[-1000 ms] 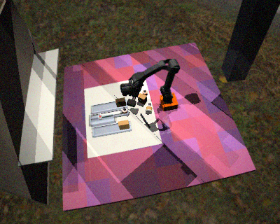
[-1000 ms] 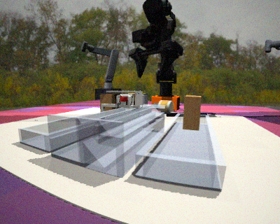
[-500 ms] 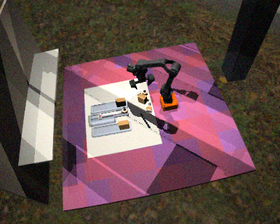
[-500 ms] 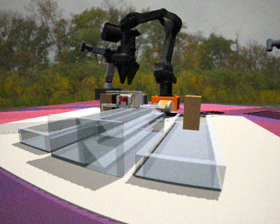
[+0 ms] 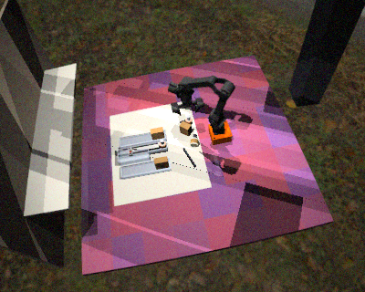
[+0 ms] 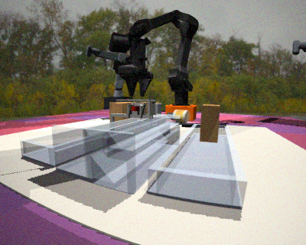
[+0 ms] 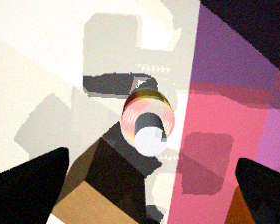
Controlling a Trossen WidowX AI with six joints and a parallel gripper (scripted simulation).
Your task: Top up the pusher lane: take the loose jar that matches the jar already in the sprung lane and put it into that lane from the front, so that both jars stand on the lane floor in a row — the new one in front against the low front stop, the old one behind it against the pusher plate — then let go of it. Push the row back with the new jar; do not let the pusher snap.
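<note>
Right now the black stick is 3 cm ahead of my gripper tip, 25 cm to the left of it and 8 cm below it. Also, from my gripper tip: lane rack: 32 cm ahead, 18 cm to the left, 7 cm below.
</note>
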